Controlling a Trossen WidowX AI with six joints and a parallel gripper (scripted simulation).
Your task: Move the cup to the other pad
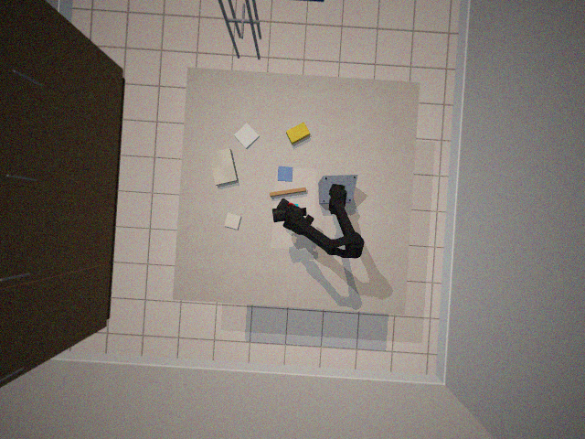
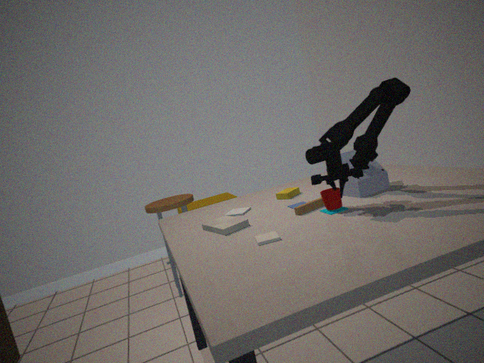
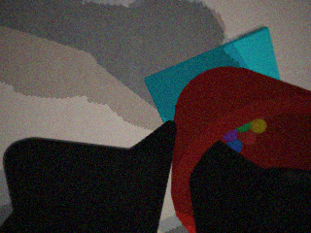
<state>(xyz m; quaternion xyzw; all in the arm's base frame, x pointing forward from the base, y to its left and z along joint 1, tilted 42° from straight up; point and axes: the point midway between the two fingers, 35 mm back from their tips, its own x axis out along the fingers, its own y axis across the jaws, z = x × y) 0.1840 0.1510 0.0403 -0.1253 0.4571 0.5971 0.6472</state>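
My gripper tip is 3 cm short of the red cup and 2 cm to the left of it. Also, from my gripper tip: teal pad 5 cm below, 3 cm ahead, 2 cm to the right; then wooden bar 12 cm to the right, 5 cm ahead, 4 cm below; then light blue pad 22 cm to the right, 8 cm ahead, 5 cm below.
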